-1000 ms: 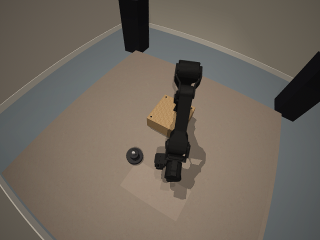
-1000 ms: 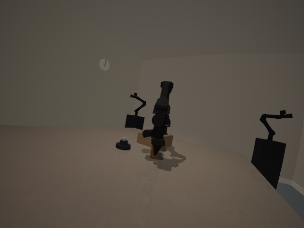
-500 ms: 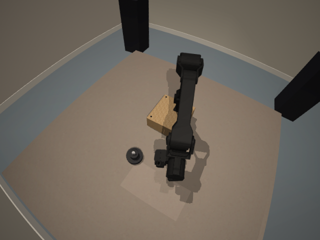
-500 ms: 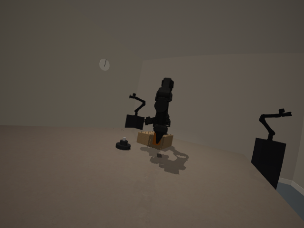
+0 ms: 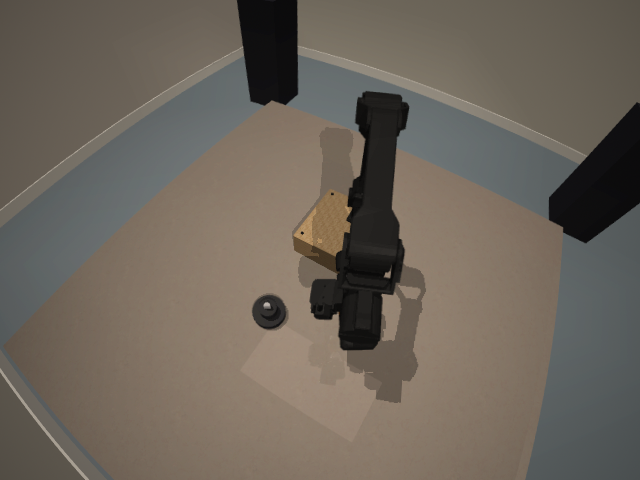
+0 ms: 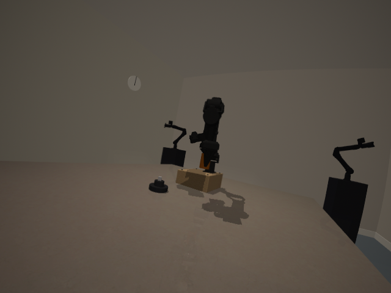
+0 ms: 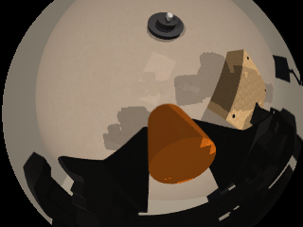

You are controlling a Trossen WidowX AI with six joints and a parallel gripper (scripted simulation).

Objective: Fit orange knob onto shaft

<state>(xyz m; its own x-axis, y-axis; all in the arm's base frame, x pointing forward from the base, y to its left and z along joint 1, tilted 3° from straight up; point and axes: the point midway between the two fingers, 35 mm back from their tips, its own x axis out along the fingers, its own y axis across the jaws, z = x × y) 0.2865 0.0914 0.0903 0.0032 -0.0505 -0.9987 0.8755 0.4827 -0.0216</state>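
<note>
Right now the orange knob is 3 cm above my gripper tip. Also, from my gripper tip: black round pedestal 5 cm ahead, 18 cm to the right, 12 cm below.
</note>
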